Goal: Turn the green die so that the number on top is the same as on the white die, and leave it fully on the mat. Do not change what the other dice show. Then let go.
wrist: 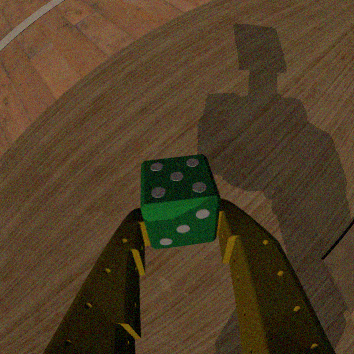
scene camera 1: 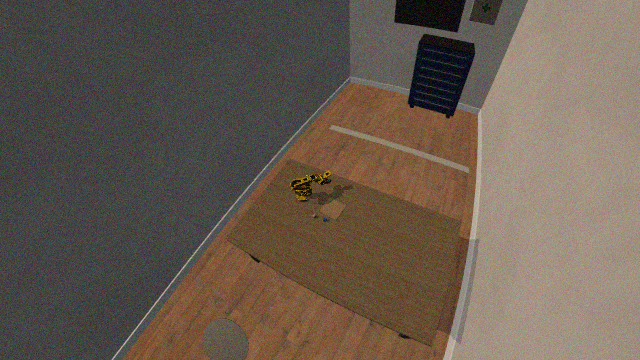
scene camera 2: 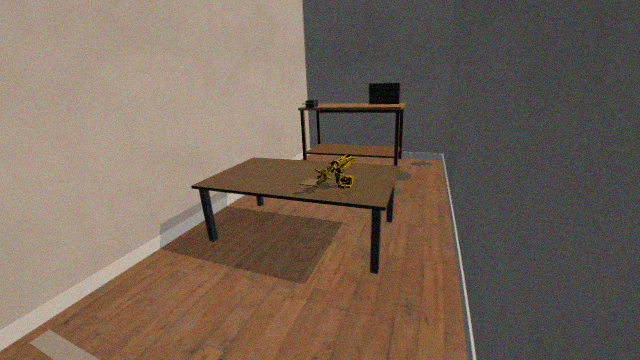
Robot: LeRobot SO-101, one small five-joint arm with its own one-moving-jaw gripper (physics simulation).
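Where they show: hand at its tool point: (wrist: 148, 221) (scene camera 1: 328, 180) (scene camera 2: 320, 183); arm's base at its link origin: (scene camera 1: 305, 196) (scene camera 2: 342, 185).
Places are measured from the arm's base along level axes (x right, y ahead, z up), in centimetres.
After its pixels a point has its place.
Note:
The green die (wrist: 181, 199) @[y 11.7, x -16.4, z 8.2 cm] (scene camera 1: 328, 181) @[y 11.5, x -15.2, z 7.1 cm] (scene camera 2: 319, 183) @[y 10.8, x -17.2, z 6.6 cm] is between the two jaws of my gripper (wrist: 181, 214) @[y 10.5, x -16.6, z 6.5 cm] (scene camera 1: 327, 179) (scene camera 2: 320, 180), which press on its sides. The gripper is shut on it. In the wrist view its far face shows five pips and the face towards the camera shows three. The die is held above the table, off to the side of the square tan mat (scene camera 1: 332, 210) @[y 23.3, x 2.1, z 0.4 cm]. The white die (scene camera 1: 314, 216) @[y 14.8, x 12.6, z 1.7 cm] lies beside the mat on the table; its pips are too small to read.
A blue die (scene camera 1: 325, 219) @[y 22.7, x 11.3, z 1.7 cm] lies near the mat's edge, beside the white die. The brown table (scene camera 1: 390, 250) @[y 70.6, x 13.0, z 0.0 cm] (scene camera 2: 280, 175) @[y 54.9, x 10.0, z 0.0 cm] carries the yellow arm (scene camera 1: 301, 189) @[y 1.1, x 4.0, z 14.7 cm] (scene camera 2: 345, 172) @[y -2.2, x -3.1, z 12.1 cm]. The table's edge curves across the upper left of the wrist view, with wooden floor beyond. The arm's shadow falls at the right.

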